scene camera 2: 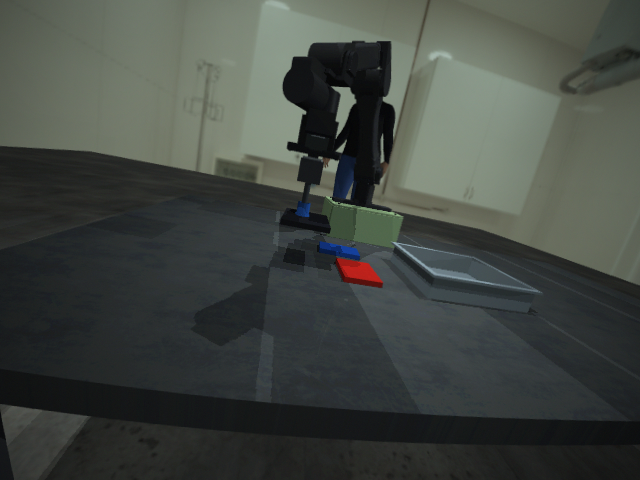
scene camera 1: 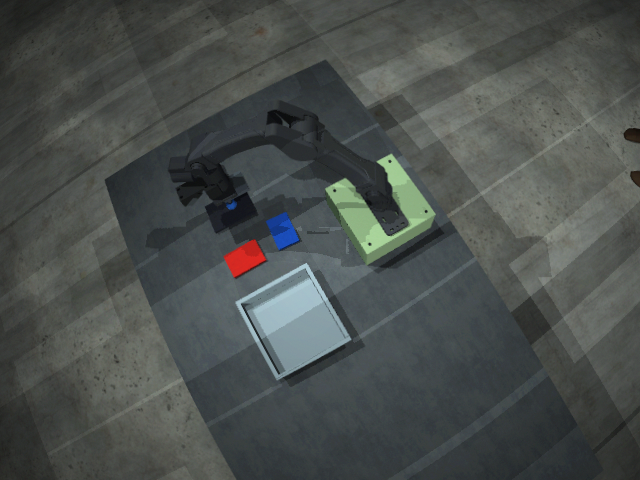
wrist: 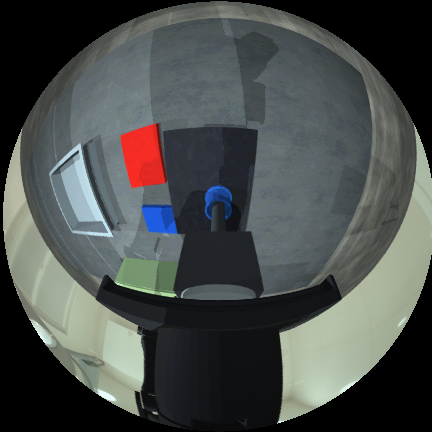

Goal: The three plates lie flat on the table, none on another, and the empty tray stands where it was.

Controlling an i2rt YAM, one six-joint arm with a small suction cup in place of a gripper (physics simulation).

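Places are measured from the arm's base along level axes (x ahead, y left, z up), in millimetres.
Pixels of known places: end effector, tool point: [scene camera 2: 301, 220] [scene camera 1: 232, 206] [wrist: 218, 192]; arm's base, origin of the base link: [scene camera 2: 361, 205] [scene camera 1: 379, 201].
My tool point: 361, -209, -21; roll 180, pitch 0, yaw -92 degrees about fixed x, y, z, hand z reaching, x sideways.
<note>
Ahead of a thing's pixels: the offset from my tool point to its top centre, as dx, dy, dz. Level surfaces: height alone.
My suction cup [scene camera 1: 231, 206] [scene camera 2: 303, 209] [wrist: 217, 200] sits on the top of a dark grey plate {+11, +9, +11} [scene camera 1: 242, 215] [scene camera 2: 314, 222] [wrist: 193, 160] and holds it level, a little above the table, to the far left of the arm's base. A blue plate {-95, +111, -70} [scene camera 1: 283, 230] [scene camera 2: 339, 250] [wrist: 158, 217] lies flat on the table beside it. A red plate {+41, +130, -70} [scene camera 1: 245, 257] [scene camera 2: 358, 272] [wrist: 143, 155] lies flat nearby, apart from the blue one. The light grey tray {+2, +370, -31} [scene camera 1: 270, 284] [scene camera 2: 461, 294] [wrist: 76, 193] stands empty beyond the red plate.
The arm's green base block [scene camera 1: 366, 229] [scene camera 2: 370, 229] [wrist: 141, 273] stands near the blue plate. The dark table top {dz -81} [scene camera 1: 413, 357] reaches well past the tray. A standing figure shows in the background of scene camera 2, partly hidden behind the arm.
</note>
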